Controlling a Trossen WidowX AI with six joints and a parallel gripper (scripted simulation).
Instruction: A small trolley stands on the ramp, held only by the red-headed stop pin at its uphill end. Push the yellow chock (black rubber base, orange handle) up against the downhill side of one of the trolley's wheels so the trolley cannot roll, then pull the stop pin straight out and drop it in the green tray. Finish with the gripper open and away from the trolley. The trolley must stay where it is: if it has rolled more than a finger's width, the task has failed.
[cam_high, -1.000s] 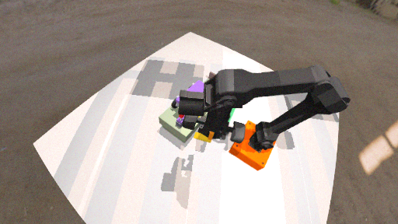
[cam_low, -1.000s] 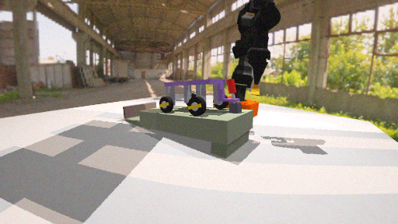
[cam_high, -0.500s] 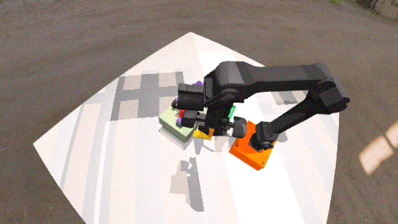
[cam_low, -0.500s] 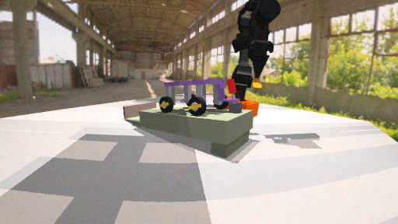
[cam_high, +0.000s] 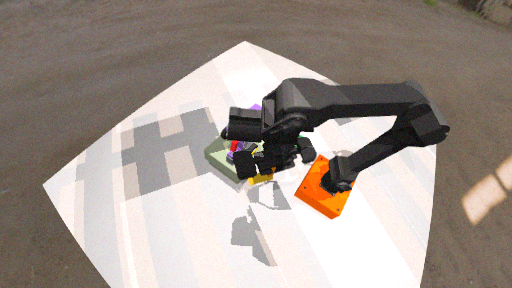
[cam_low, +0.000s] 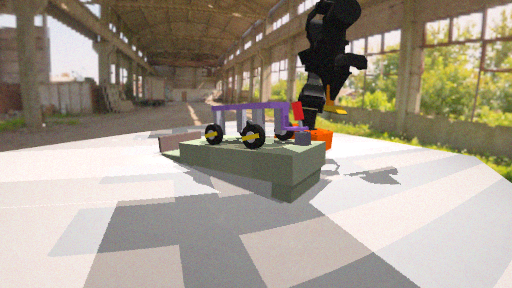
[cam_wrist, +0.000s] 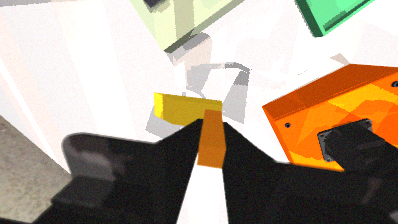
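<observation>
The yellow chock lies 20 mm to the left of my gripper tip, 10 mm below it and 10 mm ahead of it. The rest, counted from my gripper tip: red-headed stop pin: 140 mm ahead, 50 mm below, 10 mm to the right; then purple trolley: 160 mm ahead, 110 mm to the right, 60 mm below; then grey-green ramp: 160 mm ahead, 130 mm below, 120 mm to the right.
</observation>
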